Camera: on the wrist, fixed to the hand. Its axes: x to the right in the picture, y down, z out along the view.
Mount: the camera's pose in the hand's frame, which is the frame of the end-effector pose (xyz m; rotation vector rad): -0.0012 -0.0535 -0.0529 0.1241 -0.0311 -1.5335
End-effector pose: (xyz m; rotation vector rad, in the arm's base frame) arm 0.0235 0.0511 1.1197 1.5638 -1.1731 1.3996
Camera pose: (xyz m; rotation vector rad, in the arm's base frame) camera 0.0565 0.1180 1.1295 1.8102 0.2767 0.3652
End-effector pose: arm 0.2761 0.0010 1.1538 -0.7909 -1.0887 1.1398
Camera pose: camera 0.3427 -0.0123 1.1863 0.2653 -1.2014 -0.1085
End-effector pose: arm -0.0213 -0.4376 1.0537 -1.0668 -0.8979 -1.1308
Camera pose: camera -0.0723 -0.4928 1.0491 -0.1006 -1.8610 -2.2048
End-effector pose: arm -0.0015 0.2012 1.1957 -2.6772 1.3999 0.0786
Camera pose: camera 0.0412 0.2256 1.2526 -2.7868 -0.8205 -0.1061
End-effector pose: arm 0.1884 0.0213 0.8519 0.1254 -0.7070 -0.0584
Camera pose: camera 0.2213 -0.0266 0.8041 0.7651 -0.5026 -1.4820
